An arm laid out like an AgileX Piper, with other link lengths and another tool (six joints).
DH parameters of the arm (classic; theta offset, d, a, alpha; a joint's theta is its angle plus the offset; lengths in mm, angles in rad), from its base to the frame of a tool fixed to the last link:
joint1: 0 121.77 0 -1.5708
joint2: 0.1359 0 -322.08 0
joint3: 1.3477 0 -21.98 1.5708
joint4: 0 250.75 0 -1.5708
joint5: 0 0 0 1.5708
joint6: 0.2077 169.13 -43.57 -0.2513
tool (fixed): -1.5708 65.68 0 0
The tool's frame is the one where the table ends.
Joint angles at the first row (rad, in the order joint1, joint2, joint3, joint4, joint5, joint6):
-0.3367 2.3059 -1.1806 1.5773 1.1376 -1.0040
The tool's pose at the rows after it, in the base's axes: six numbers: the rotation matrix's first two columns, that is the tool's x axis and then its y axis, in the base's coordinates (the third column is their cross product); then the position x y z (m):
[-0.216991 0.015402 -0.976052 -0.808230 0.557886 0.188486 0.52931 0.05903 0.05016]
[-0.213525 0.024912 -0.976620 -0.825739 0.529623 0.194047 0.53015 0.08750 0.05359]
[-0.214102 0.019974 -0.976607 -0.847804 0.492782 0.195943 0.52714 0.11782 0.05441]
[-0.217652 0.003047 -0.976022 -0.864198 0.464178 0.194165 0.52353 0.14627 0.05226]
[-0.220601 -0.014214 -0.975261 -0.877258 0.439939 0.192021 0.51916 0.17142 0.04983]
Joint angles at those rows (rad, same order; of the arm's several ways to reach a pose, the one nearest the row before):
-0.2780 2.3059 -1.1806 1.6005 1.1376 -1.0040
-0.2183 2.3059 -1.1806 1.6341 1.1376 -1.0039
-0.1565 2.3059 -1.1806 1.6525 1.1318 -1.0040
-0.0941 2.3059 -1.1806 1.6706 1.1097 -1.0039
-0.0379 2.3059 -1.1806 1.6874 1.0868 -1.0040

